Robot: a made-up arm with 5 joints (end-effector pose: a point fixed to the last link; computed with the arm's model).
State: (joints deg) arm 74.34 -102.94 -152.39 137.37 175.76
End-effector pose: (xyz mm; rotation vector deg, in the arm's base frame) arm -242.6 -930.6 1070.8 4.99 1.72 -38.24
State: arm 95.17 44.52 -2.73 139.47 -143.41
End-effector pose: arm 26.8 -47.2 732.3 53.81 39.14 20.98
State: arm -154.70 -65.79 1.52 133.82 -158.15
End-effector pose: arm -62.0 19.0 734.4 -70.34 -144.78 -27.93
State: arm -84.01 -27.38 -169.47 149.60 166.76
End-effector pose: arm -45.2 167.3 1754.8 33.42 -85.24 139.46
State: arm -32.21 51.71 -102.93 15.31 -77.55
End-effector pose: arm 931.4 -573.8 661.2 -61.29 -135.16 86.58
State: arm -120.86 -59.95 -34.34 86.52 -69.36
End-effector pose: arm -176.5 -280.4 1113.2 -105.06 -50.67 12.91
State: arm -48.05 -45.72 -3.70 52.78 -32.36
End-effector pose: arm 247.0 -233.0 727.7 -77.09 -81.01 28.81
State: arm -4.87 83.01 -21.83 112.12 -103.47
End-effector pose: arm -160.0 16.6 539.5 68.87 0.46 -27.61
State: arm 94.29 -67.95 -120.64 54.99 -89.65
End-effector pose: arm 42.6 -535.7 1819.7 -4.02 80.21 37.31
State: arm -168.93 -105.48 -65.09 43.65 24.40
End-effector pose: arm 452.9 75.4 1590.2 104.41 -50.19 -29.46
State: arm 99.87 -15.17 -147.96 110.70 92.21
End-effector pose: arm -58.2 283.4 1865.8 -23.22 -95.08 0.90
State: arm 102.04 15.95 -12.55 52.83 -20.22
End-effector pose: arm -73.2 218.8 420.7 45.15 -70.72 149.66
